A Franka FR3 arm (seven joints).
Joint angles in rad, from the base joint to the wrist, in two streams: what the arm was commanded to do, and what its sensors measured. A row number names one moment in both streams.
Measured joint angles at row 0:
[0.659 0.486 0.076 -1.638 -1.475 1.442 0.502]
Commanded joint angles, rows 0 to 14:
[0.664 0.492 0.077 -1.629 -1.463 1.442 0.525]
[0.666 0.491 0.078 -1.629 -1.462 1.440 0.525]
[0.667 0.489 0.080 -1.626 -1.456 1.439 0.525]
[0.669 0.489 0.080 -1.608 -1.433 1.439 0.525]
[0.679 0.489 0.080 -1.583 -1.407 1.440 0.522]
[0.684 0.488 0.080 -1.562 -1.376 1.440 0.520]
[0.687 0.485 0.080 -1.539 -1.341 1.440 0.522]
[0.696 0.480 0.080 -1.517 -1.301 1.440 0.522]
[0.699 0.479 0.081 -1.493 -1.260 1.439 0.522]
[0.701 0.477 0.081 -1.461 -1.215 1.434 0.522]
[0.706 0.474 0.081 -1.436 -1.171 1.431 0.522]
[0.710 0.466 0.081 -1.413 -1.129 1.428 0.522]
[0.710 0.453 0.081 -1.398 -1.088 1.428 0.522]
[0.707 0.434 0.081 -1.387 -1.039 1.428 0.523]
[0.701 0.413 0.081 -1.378 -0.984 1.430 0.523]
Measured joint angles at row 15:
[0.709 0.459 0.081 -1.421 -1.121 1.441 0.516]
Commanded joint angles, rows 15 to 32:
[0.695 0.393 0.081 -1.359 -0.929 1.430 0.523]
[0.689 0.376 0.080 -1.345 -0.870 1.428 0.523]
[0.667 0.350 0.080 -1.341 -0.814 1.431 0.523]
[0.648 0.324 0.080 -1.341 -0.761 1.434 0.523]
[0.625 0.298 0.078 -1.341 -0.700 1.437 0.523]
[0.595 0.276 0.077 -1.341 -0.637 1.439 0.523]
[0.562 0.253 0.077 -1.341 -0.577 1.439 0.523]
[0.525 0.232 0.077 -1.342 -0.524 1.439 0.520]
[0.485 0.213 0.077 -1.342 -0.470 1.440 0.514]
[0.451 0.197 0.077 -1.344 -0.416 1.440 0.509]
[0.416 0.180 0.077 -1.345 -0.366 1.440 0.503]
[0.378 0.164 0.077 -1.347 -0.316 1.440 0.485]
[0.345 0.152 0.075 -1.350 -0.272 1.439 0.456]
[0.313 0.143 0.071 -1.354 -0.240 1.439 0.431]
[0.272 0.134 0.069 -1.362 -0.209 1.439 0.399]
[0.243 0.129 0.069 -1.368 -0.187 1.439 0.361]
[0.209 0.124 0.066 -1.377 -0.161 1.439 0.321]
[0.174 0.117 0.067 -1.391 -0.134 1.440 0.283]
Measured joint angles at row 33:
[0.272 0.149 0.054 -1.338 -0.219 1.435 0.384]
